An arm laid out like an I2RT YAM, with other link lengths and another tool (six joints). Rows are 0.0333 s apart.
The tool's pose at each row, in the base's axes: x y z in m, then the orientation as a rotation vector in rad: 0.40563 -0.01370 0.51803 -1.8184 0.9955 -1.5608; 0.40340 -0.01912 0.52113 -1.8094 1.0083 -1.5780; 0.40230 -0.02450 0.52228 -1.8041 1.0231 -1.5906; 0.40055 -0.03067 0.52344 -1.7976 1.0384 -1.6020; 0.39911 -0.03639 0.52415 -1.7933 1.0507 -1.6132; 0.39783 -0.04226 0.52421 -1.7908 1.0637 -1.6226
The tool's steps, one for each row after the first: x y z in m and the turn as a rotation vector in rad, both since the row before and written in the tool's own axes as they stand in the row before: 0.00608 0.00111 -0.00241 -0.0041 0.0178 0.0011; 0.00499 0.00242 -0.00085 -0.0073 0.0145 0.0016; 0.00564 0.00299 -0.00132 -0.0069 0.0140 0.0030; 0.00504 0.00302 -0.00089 -0.0063 0.0125 0.0007; 0.00479 0.00359 -0.00053 -0.0077 0.0111 0.0006
